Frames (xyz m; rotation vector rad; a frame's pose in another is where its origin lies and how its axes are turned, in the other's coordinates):
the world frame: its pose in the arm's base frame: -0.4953 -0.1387 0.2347 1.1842 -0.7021 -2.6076
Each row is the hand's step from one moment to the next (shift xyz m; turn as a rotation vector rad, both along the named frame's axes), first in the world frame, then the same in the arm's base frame.
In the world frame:
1: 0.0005 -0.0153 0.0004 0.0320 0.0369 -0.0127
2: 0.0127 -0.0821 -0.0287 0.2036 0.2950 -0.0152
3: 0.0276 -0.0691 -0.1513 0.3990 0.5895 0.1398
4: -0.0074 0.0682 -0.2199 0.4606 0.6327 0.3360
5: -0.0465 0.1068 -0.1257 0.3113 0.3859 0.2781
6: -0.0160 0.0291 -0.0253 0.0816 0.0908 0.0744
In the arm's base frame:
1: -0.0003 0.0133 -0.0077 -0.0124 -0.0479 -0.0100
2: 0.0147 0.0570 -0.0652 -0.1293 -0.3347 0.0032
3: 0.0965 -0.0013 -0.1383 -0.3806 -0.6080 0.1082
4: 0.1683 -0.1314 -0.0863 -0.5693 -0.6009 0.2005
5: 0.1228 -0.1189 0.0120 -0.4221 -0.3525 0.1438
6: 0.0290 -0.0282 0.0105 -0.1116 -0.0829 0.0334

